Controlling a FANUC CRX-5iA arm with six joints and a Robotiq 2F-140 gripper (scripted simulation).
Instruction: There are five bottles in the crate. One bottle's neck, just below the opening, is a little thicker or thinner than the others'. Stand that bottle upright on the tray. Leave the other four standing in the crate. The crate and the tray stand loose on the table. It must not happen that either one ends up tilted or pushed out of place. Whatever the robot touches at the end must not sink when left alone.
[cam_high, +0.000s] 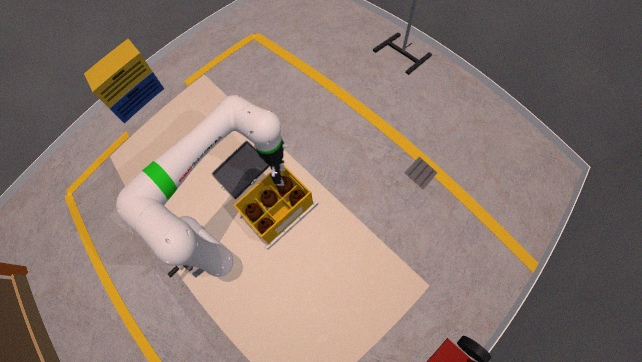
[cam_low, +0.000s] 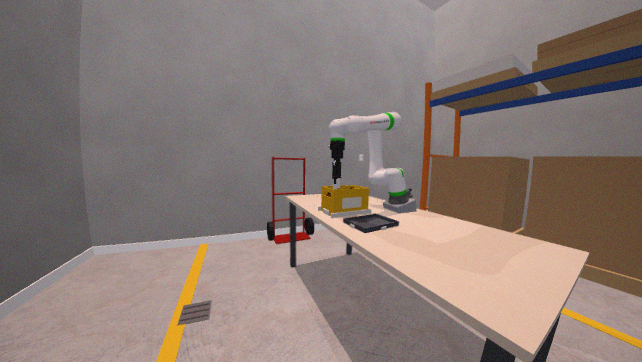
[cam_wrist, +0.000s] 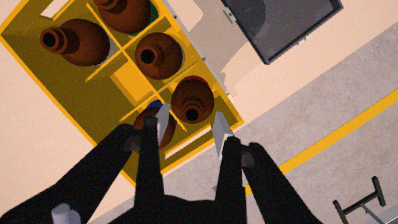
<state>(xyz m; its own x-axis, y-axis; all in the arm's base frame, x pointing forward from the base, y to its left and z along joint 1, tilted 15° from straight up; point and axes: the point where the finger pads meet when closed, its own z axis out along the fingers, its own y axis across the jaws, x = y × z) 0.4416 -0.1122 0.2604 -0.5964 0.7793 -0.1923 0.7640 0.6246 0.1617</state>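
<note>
Now: the brown bottle 12 cm below my hand, 9 cm behind it and 1 cm to the left of it. Also, from my hand: yellow crate (12 cm below, 10 cm behind, 3 cm to the right); then dark tray (26 cm to the left, 19 cm below, 6 cm behind).
</note>
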